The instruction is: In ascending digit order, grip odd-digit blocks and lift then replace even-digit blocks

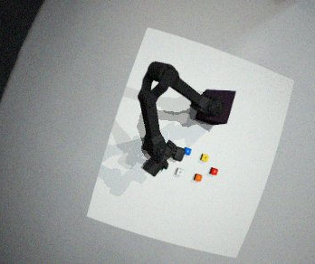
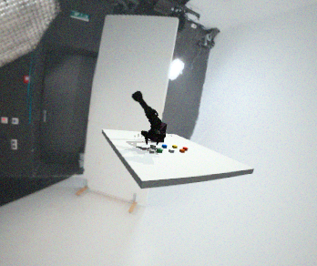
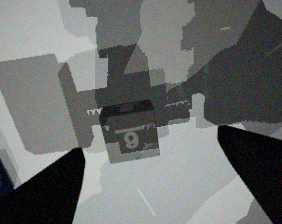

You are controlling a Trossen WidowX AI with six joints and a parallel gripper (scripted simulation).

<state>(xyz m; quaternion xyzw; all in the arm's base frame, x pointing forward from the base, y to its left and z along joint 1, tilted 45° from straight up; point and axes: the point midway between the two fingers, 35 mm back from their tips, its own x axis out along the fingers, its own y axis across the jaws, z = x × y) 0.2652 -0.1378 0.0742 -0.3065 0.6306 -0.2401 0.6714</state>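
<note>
The grey block lies 1 cm to the left of my gripper tip and 1 cm below it. The rest, counted from my gripper tip: white block: 9 cm ahead, 13 cm to the left, 1 cm below; then green block: 10 cm ahead, 3 cm to the left, 1 cm below; then blue block: 3 cm behind, 12 cm to the left, 1 cm below.
</note>
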